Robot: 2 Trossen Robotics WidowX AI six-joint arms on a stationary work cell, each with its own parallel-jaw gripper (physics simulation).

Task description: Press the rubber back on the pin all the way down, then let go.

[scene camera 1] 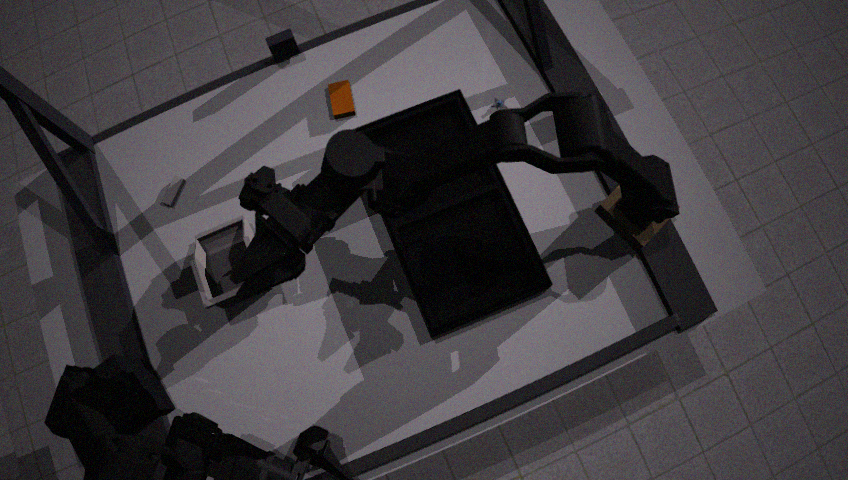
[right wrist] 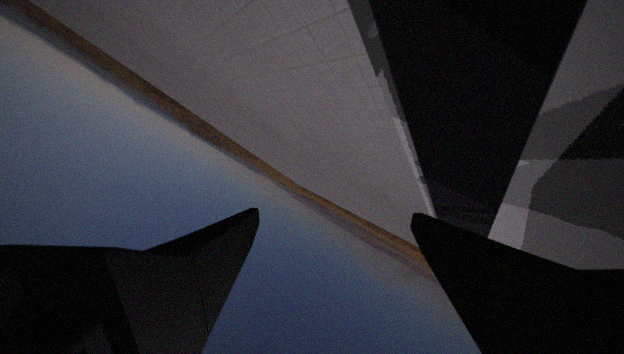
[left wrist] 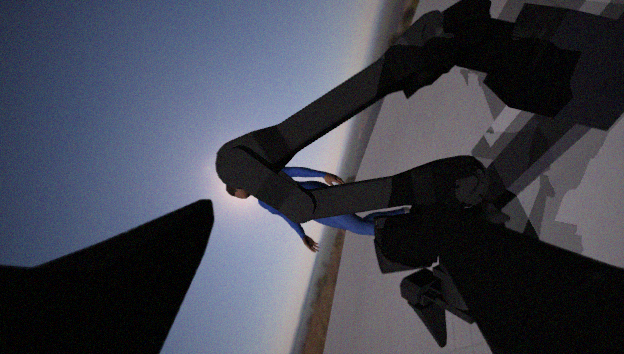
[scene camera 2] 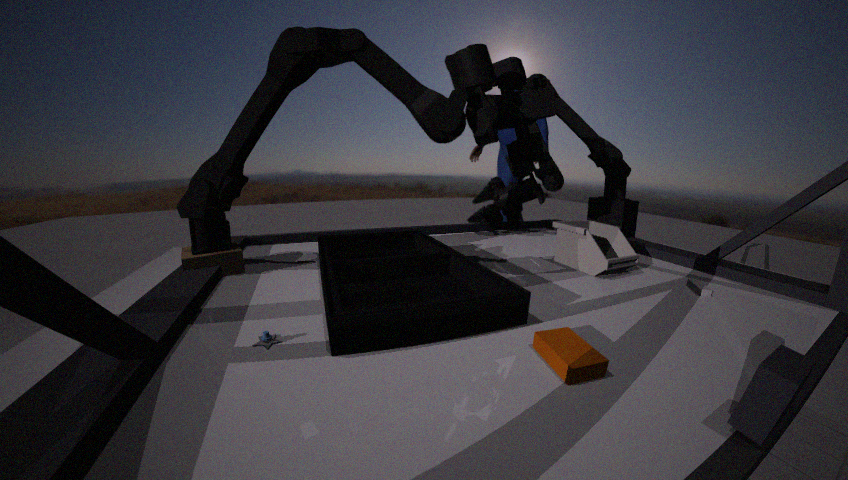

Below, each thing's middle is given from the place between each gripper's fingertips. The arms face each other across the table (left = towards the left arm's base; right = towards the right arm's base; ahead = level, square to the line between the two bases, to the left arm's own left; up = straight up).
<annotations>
Now: the grey box (scene camera 2: 595,248) 12 cm behind my left hand, 7 cm to the right of it and 26 cm below it. Round my left hand: black slab (scene camera 1: 466,252): 8 cm behind, 30 cm to the left, 27 cm below.
My right hand is 430 mm past the grey box, 50 mm to the left of it and 10 mm above it. Round my right hand: black slab (390 mm behind, 320 mm to the left, 30 mm below).
</annotations>
